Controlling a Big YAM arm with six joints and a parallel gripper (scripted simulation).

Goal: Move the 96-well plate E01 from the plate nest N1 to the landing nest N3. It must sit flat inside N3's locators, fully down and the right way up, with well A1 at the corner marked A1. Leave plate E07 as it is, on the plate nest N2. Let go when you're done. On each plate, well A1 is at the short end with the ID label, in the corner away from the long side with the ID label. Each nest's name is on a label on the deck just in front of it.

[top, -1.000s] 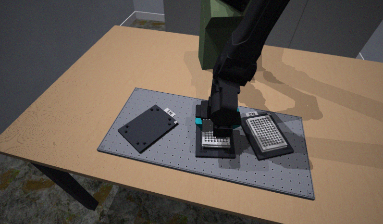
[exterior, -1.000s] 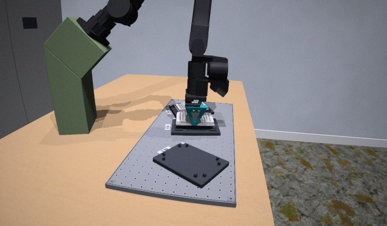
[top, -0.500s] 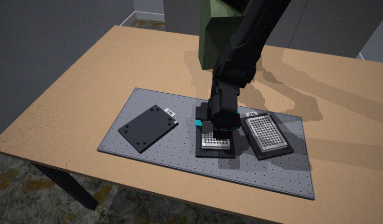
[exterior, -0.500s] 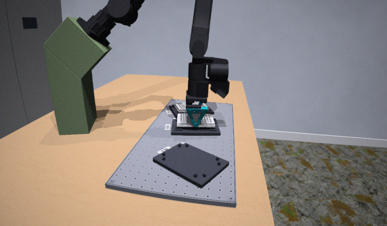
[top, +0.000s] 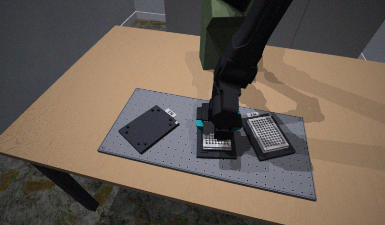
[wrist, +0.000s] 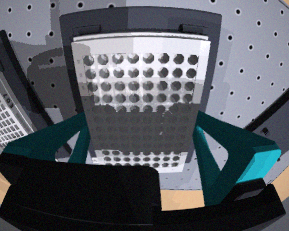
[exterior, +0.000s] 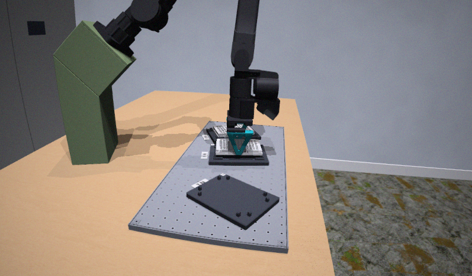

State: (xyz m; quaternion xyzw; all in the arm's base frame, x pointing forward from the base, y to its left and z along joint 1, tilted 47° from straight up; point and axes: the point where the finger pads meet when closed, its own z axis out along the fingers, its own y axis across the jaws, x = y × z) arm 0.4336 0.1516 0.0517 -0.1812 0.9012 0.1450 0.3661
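My gripper is now right at the plate E01. Also, from my hand: N1 label: 1 cm ahead, 18 cm to the right, 3 cm below; plate E07: 10 cm behind, 14 cm to the left, 1 cm below; landing nest N3: 3 cm below.
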